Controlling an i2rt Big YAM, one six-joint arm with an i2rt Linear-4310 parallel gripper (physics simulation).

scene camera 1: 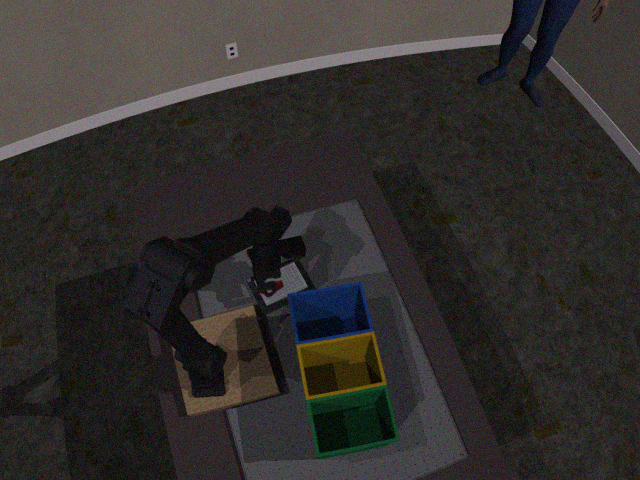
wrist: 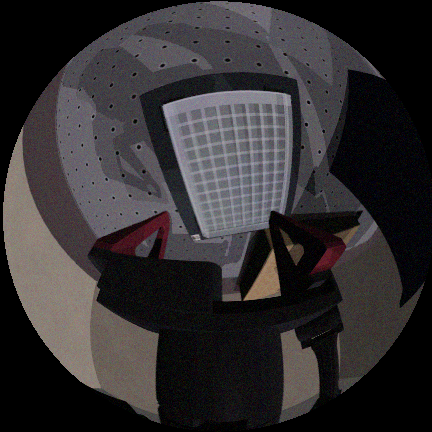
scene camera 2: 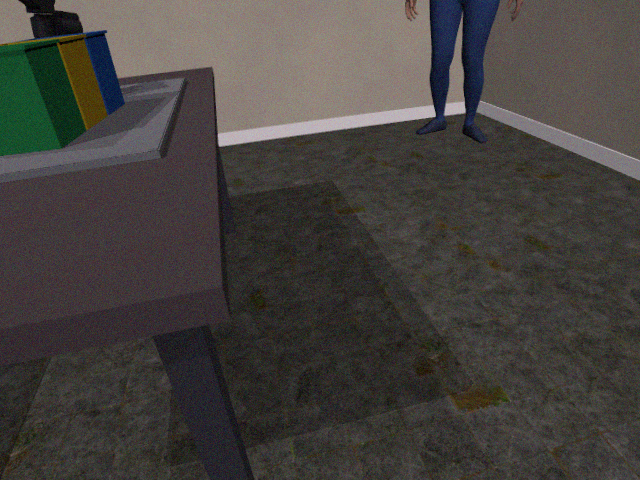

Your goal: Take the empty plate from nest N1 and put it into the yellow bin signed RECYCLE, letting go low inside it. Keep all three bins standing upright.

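Frame: origin at the arm's base, x back, y right, z up, level; metres.
Where they show: gripper, fingertip midpoint: (scene camera 1: 264,282) (wrist: 218,216); arm's base, origin of the base link: (scene camera 1: 207,374).
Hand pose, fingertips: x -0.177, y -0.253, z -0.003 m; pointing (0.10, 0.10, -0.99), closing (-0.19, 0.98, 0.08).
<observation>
Things, the pixels of their top centre, and the offset from my fingertips. Level surfaces: height alone.
- dark-rimmed nest, middle of its top: (wrist: 237,169) (scene camera 1: 280,283) dx -0.044, dy +0.008, dz -0.008 m
- yellow bin, middle of its top: (scene camera 1: 341,365) (scene camera 2: 30,41) dx -0.159, dy +0.310, dz +0.157 m
- blue bin, middle of its top: (scene camera 1: 329,312) (scene camera 2: 58,36) dx -0.153, dy +0.180, dz +0.157 m
- green bin, middle of its top: (scene camera 1: 352,420) dx -0.164, dy +0.440, dz +0.157 m
- grey perforated board, its level: dz -0.023 m
The white plate with a grid of small wells (scene camera 1: 295,277) (wrist: 235,150) lies in a dark-rimmed nest (scene camera 1: 277,305) (wrist: 220,81). No N1 label is readable. My gripper (scene camera 1: 270,286) (wrist: 218,216) is open and empty, its red fingers wide apart. It hangs over the near end of the plate in the wrist view; its exact height is hard to tell. The yellow bin (scene camera 1: 356,356) (scene camera 2: 83,82) stands upright between the blue bin (scene camera 1: 330,310) (scene camera 2: 105,77) and the green bin (scene camera 1: 361,423) (scene camera 2: 25,98), both upright. The RECYCLE sign does not show.
The arm's base stands on a wooden board (scene camera 1: 258,369) left of the bins. The blue bin is close to the nest. The bins stand on a grey perforated board (scene camera 1: 444,439) (scene camera 2: 139,147) on the table. A person's legs (scene camera 1: 547,41) (scene camera 2: 471,51) show far off by the wall.
</observation>
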